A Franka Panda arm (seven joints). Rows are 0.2 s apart.
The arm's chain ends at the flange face. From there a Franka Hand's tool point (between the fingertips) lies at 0.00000 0.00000 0.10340 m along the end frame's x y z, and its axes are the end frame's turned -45 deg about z.
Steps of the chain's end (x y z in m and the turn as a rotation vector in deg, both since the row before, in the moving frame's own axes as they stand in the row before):
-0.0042 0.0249 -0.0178 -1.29 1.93 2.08
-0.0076 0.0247 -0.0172 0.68 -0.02 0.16
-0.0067 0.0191 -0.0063 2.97 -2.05 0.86
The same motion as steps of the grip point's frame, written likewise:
-0.0198 0.0188 -0.0179 -2.28 0.45 2.08
-0.0220 0.0112 -0.0172 0.49 0.47 0.16
-0.0170 0.0024 -0.0065 3.55 0.65 0.86

